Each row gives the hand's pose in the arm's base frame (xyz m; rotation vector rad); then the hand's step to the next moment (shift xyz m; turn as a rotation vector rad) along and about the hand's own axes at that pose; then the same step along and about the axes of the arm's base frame.
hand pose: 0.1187 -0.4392 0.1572 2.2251 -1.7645 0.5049
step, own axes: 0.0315 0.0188 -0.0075 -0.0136 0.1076 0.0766
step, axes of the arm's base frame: -0.0127 -0.0291 0.0198 -0.0990 -0.0440 -0.0767
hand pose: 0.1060 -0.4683 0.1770 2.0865 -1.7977 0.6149
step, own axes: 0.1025 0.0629 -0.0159 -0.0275 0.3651 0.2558
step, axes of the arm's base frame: -0.0519 -0.0891 0.0639 -0.3343 -0.1631 -0.2473
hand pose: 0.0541 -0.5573 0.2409 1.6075 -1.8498 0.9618
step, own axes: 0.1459 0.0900 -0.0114 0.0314 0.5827 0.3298
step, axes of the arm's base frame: -0.1147 -0.0778 0.1015 -0.5526 -0.2463 -0.2885
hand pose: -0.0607 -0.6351 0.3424 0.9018 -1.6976 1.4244
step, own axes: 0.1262 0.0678 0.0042 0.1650 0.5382 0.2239
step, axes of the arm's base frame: -0.1207 -0.0020 0.0773 -0.5689 -0.1556 -0.1383
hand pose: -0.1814 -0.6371 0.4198 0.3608 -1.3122 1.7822
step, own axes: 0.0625 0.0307 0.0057 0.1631 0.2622 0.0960
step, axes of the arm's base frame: -0.0615 0.0223 0.0246 -0.3219 -0.0255 -0.0176
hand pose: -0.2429 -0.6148 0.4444 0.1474 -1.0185 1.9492
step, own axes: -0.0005 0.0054 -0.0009 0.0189 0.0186 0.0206
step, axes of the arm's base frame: -0.0036 -0.0011 -0.0040 -0.0310 -0.0067 0.0112
